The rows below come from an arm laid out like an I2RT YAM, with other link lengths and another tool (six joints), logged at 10 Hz.
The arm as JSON. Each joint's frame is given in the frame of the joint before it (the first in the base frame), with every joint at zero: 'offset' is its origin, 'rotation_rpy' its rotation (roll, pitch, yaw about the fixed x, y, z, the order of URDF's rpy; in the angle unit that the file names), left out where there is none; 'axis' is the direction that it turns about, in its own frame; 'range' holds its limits. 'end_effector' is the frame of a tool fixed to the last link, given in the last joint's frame.
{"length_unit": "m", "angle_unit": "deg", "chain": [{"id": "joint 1", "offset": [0.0, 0.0, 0.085], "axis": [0.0, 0.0, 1.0], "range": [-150.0, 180.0]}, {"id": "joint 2", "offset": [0.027, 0.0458, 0.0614], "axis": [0.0, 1.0, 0.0], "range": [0.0, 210.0]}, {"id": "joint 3", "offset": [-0.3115, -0.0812, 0.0], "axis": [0.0, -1.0, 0.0], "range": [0.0, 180.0]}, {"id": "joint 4", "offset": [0.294, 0.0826, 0.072], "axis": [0.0, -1.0, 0.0], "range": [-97.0, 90.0]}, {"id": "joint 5", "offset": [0.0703, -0.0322, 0.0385], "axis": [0.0, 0.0, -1.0], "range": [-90.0, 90.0]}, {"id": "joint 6", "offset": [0.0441, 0.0, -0.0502], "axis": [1.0, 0.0, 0.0], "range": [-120.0, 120.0]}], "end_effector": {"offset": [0.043, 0.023, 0.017], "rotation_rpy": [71.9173, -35.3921, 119.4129]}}
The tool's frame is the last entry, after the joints.
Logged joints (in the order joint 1, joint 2, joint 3, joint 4, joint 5, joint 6), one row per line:
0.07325 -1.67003 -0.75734 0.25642 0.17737 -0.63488
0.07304 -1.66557 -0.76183 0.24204 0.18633 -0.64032
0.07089 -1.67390 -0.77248 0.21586 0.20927 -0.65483
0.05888 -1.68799 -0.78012 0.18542 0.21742 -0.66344
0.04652 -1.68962 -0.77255 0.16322 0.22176 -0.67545
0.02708 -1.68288 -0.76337 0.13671 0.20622 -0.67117
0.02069 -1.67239 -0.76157 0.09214 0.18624 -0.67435
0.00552 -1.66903 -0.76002 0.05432 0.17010 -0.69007
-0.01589 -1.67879 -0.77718 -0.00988 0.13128 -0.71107
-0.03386 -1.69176 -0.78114 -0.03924 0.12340 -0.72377
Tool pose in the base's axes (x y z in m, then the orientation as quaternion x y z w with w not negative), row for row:
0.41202 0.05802 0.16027 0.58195 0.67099 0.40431 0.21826
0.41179 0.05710 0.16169 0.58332 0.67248 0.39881 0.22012
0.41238 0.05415 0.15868 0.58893 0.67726 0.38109 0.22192
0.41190 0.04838 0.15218 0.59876 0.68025 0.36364 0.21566
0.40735 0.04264 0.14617 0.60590 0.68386 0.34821 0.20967
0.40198 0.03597 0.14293 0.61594 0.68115 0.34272 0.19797
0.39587 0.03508 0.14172 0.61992 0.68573 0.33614 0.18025
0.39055 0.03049 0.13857 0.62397 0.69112 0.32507 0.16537
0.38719 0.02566 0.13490 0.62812 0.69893 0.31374 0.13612
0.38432 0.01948 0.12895 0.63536 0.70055 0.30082 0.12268
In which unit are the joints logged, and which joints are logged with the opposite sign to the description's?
The joints are logged in radians. Opposite sign: joint 2, joint 3.
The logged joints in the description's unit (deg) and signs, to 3 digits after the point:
4.197 95.686 43.392 14.692 10.163 -36.376
4.185 95.430 43.650 13.868 10.676 -36.688
4.062 95.907 44.260 12.368 11.990 -37.519
3.374 96.715 44.698 10.624 12.457 -38.012
2.665 96.808 44.264 9.352 12.706 -38.700
1.552 96.422 43.738 7.833 11.816 -38.455
1.185 95.821 43.635 5.279 10.671 -38.637
0.316 95.628 43.546 3.112 9.746 -39.538
-0.910 96.188 44.529 -0.566 7.522 -40.741
-1.940 96.931 44.756 -2.248 7.070 -41.469

